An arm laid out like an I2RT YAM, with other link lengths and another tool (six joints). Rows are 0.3 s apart.
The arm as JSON. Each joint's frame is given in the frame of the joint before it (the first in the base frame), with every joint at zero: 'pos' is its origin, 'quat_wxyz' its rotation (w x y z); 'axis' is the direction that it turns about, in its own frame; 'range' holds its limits. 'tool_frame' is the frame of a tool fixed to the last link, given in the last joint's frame.
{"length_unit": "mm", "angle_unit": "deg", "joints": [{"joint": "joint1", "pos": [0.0, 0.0, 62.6], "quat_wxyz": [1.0, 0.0, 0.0, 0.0], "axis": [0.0, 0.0, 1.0], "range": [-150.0, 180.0]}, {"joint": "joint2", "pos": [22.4, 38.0, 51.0], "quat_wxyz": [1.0, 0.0, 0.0, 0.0], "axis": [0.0, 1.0, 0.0], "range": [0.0, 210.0]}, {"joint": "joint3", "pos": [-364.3, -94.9, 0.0], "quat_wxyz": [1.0, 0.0, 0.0, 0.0], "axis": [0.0, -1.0, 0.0], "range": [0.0, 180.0]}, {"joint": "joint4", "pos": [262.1, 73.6, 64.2], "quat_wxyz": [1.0, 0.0, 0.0, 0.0], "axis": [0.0, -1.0, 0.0], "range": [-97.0, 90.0]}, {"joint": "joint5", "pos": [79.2, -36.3, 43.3], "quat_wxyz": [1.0, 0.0, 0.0, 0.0], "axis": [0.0, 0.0, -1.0], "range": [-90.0, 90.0]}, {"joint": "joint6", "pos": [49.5, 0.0, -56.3], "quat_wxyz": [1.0, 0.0, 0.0, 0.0], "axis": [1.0, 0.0, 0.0], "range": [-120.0, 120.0]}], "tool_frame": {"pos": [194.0, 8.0, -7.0], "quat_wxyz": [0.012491, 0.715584, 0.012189, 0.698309]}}
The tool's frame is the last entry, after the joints.
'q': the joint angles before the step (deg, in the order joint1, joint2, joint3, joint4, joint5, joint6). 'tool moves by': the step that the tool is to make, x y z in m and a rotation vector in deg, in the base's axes. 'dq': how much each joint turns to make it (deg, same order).
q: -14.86, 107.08, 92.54, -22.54, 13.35, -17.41
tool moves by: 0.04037, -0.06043, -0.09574, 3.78, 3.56, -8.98
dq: -3.06, 15.12, 7.88, 1.22, 2.85, 6.02
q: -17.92, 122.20, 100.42, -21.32, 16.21, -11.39
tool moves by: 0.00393, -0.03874, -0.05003, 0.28, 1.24, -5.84
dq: -1.93, 6.51, 2.00, 2.41, 2.90, 2.75
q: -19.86, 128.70, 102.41, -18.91, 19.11, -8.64
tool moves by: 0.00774, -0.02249, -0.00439, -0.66, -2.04, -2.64
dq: -1.14, 2.30, 1.80, 2.25, 1.01, 1.18
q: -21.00, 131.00, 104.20, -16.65, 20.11, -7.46
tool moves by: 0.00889, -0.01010, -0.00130, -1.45, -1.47, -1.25
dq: -0.03, 1.49, 0.82, 2.49, 1.46, 0.23
